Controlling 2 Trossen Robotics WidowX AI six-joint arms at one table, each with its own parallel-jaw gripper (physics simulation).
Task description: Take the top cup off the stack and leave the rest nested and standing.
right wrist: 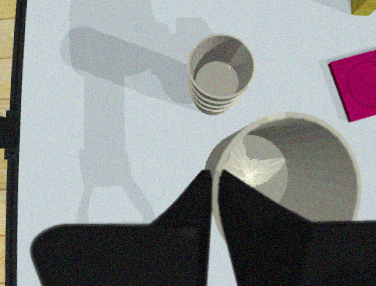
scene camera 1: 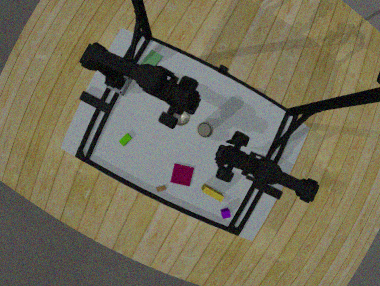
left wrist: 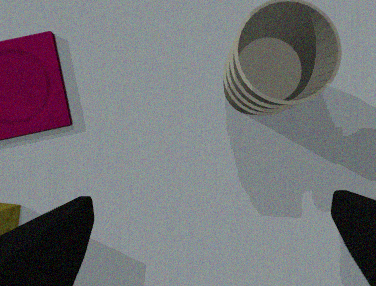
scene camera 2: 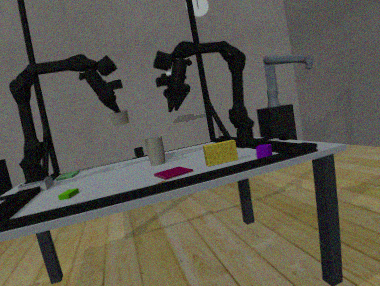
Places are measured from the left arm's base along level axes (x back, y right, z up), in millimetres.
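Where they show: left gripper, between the fingertips: (left wrist: 212,204) (scene camera 2: 172,111); right gripper, between the fingertips: (right wrist: 212,178); left arm's base, origin of its link: (scene camera 2: 246,140); right arm's base, origin of its link: (scene camera 1: 118,82) (scene camera 2: 35,180).
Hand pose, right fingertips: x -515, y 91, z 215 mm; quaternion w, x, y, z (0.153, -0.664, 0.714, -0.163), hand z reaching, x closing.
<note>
Each offset is from my right fingertips to the top centre of the thing. Level surfaces: height alone.
The stack of grey-beige cups {dy -31, dx +112, dz -123 mm} (scene camera 1: 205,129) (scene camera 2: 155,150) (left wrist: 275,59) (right wrist: 219,75) stands upright on the grey table {dz -236 mm} (scene camera 1: 146,153), with several nested rims showing. My right gripper (scene camera 1: 174,119) (scene camera 2: 116,109) (right wrist: 212,178) is shut on the wall of a single cup {dy -31, dx -7, dz +14 mm} (scene camera 1: 184,117) (scene camera 2: 119,118) (right wrist: 272,164) and holds it in the air, to the left of the stack and well above the table. My left gripper (scene camera 1: 225,167) (scene camera 2: 173,107) is open and empty, high above the table to the right of the stack.
A flat magenta pad {dy -279, dx +110, dz -228 mm} (scene camera 1: 182,174) (scene camera 2: 173,172) (left wrist: 54,85), a yellow sponge {dy -297, dx +284, dz -166 mm} (scene camera 1: 212,192) (scene camera 2: 220,152), a purple cube {dy -378, dx +406, dz -196 mm} (scene camera 1: 226,213) (scene camera 2: 264,150) and a small brown piece {dy -389, dx +42, dz -228 mm} (scene camera 1: 161,188) lie near the front edge. A green block {dy -234, dx -225, dz -221 mm} (scene camera 1: 125,139) (scene camera 2: 68,193) and a green pad {dy +185, dx -281, dz -226 mm} (scene camera 1: 152,58) (scene camera 2: 67,175) lie at the left.
</note>
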